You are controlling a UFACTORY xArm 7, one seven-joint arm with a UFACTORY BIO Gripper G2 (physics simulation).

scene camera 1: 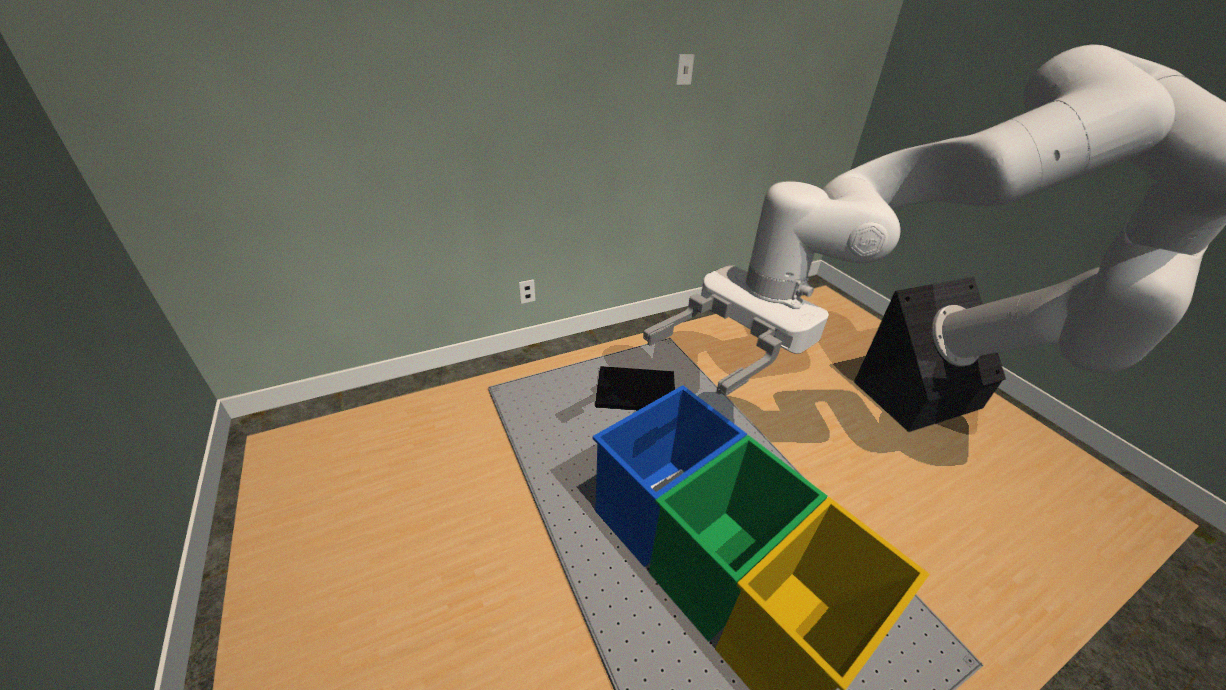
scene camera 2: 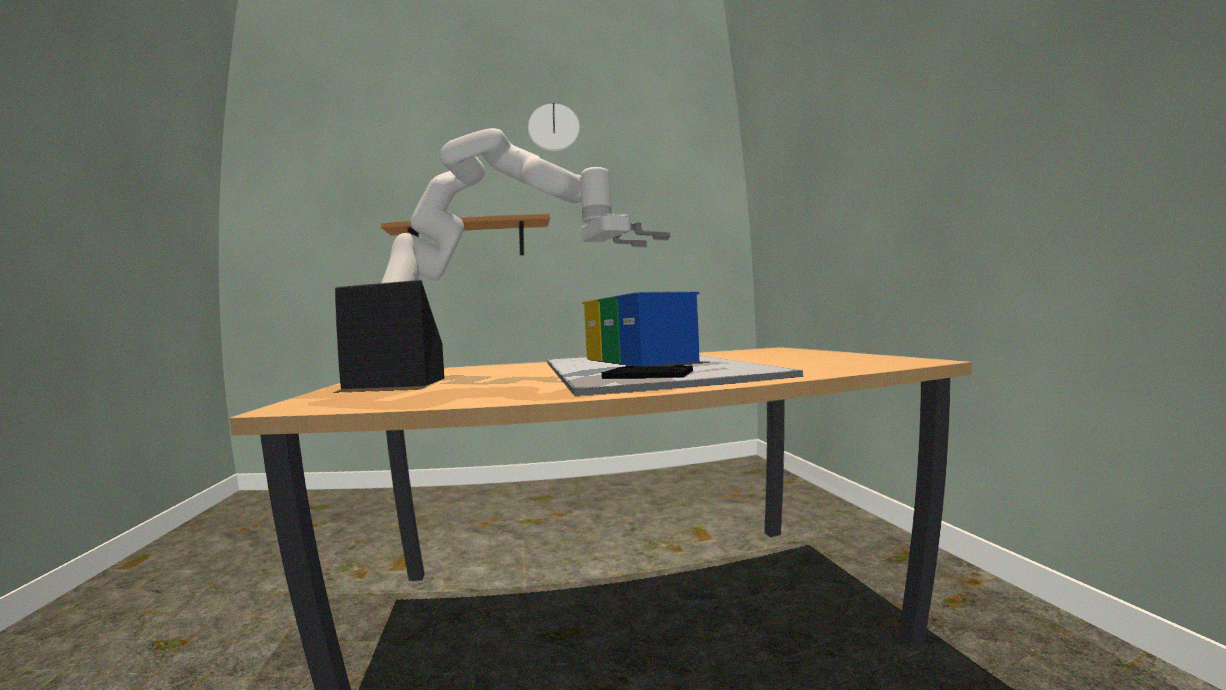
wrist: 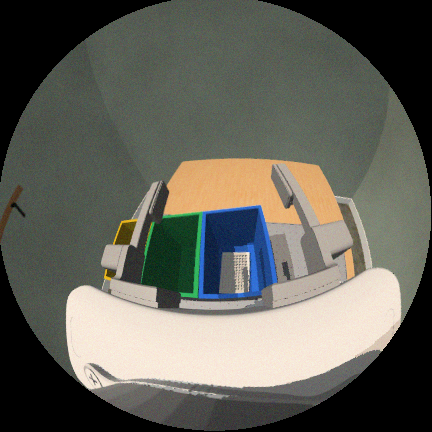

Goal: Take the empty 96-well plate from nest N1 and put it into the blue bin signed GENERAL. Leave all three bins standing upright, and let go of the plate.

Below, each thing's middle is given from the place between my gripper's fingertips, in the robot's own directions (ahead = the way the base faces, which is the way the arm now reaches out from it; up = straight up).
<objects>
I see my gripper 10 mm past the blue bin (scene camera 1: 679, 431), 10 mm to the left of it and 230 mm above it. Also, from my hand: white 96-well plate (wrist: 234, 274) 20 mm behind, 10 mm to the right, 320 mm below; then green bin (scene camera 1: 714, 527) 60 mm behind, 110 mm to the left, 230 mm below; then yellow bin (scene camera 1: 820, 603) 110 mm behind, 230 mm to the left, 230 mm below.
</objects>
